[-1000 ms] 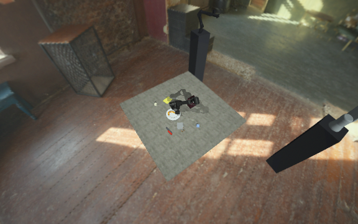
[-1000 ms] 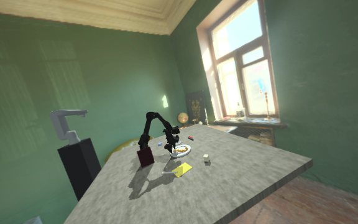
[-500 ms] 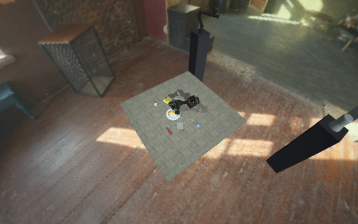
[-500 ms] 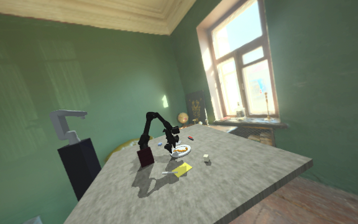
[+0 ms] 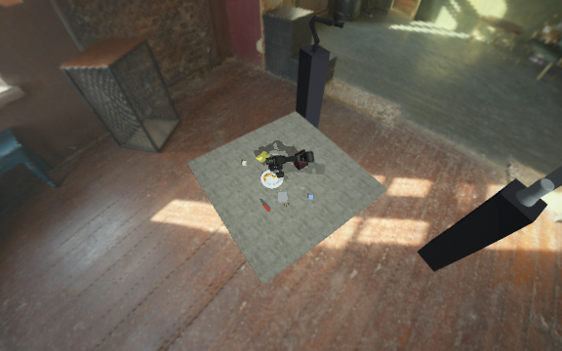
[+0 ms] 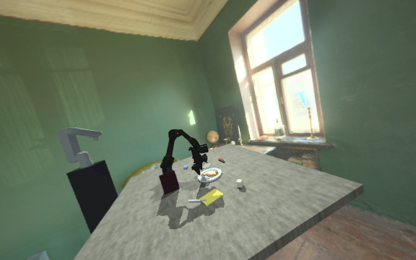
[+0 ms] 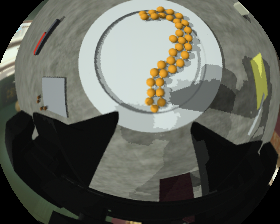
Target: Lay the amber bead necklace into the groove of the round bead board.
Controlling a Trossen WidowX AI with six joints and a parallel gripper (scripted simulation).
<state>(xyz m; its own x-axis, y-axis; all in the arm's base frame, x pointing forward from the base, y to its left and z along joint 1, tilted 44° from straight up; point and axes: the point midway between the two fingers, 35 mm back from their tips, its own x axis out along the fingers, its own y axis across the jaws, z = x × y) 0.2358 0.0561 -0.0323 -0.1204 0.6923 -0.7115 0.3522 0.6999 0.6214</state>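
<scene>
The board lies 60 mm ahead of my gripper tip, 40 mm below it and 10 mm to the right of it. Also, from my gripper tip: grey square 200 mm to the left, 70 mm ahead, 40 mm below; then white stick 260 mm to the right, 70 mm behind, 40 mm below; then yellow card 280 mm to the right, 40 mm below, 20 mm ahead.
</scene>
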